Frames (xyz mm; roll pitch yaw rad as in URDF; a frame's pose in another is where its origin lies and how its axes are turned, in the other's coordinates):
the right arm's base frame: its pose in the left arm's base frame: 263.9 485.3 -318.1 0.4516 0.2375 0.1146
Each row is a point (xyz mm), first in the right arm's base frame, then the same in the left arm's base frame.
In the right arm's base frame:
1: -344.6 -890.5 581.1
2: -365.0 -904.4 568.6
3: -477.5 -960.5 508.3
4: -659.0 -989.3 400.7
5: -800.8 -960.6 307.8
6: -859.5 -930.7 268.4
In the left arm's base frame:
1: 83.2 -597.3 -106.6
2: 60.2 -607.0 -118.6
3: -64.0 -645.7 -168.7
4: -267.3 -647.9 -232.3
5: -428.4 -599.6 -268.0
6: -495.3 -562.9 -275.9

